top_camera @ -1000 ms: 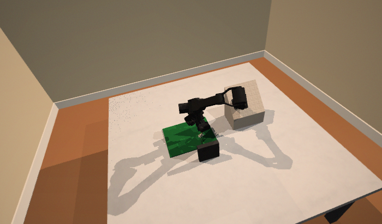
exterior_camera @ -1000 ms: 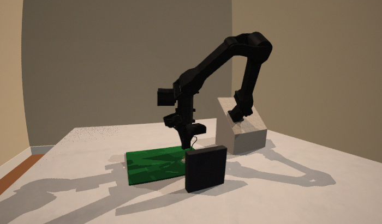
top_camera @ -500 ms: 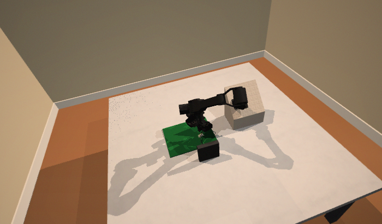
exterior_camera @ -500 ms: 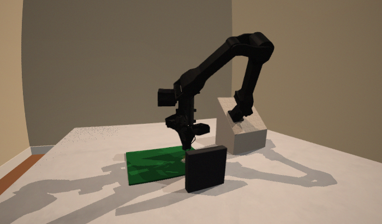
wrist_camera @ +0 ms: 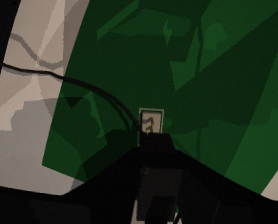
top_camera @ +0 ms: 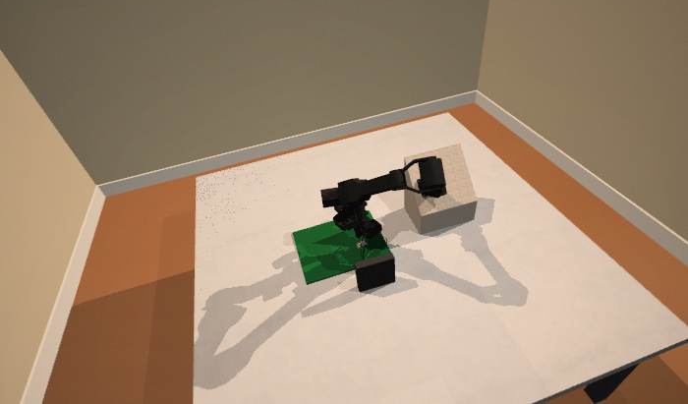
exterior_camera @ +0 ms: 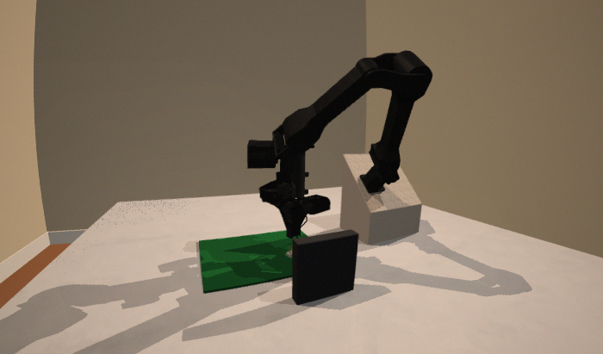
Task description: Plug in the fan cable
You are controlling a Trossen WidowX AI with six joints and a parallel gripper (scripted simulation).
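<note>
My gripper tip is 6 cm above the pale four-pin header. Also, from my gripper tip: black fan 16 cm to the left; green board 6 cm ahead, 4 cm to the right, 8 cm below; dark fan plug 1 cm behind, 1 cm above.
</note>
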